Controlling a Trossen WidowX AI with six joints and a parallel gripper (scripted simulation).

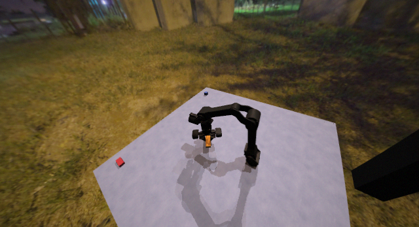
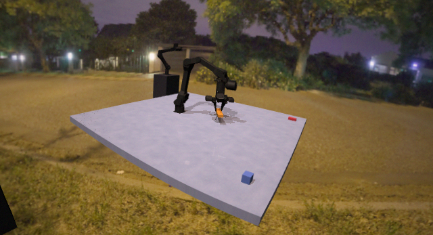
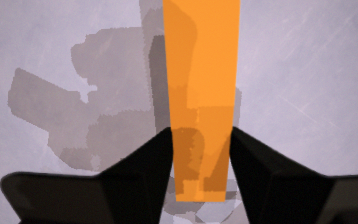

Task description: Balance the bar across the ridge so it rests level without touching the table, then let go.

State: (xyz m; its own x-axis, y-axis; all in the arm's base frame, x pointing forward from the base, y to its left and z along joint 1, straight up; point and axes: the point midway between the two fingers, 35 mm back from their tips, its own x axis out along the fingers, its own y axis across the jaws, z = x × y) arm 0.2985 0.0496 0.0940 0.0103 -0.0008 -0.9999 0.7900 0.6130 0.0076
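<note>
Now: gripper tip 20 mm to the left of the orange bar and 20 mm short of it. The rest, counted from my gripper tip: blue cube 550 mm to the right, 440 mm ahead, 40 mm below; then red block 450 mm to the left, 440 mm ahead, 50 mm below.
</note>
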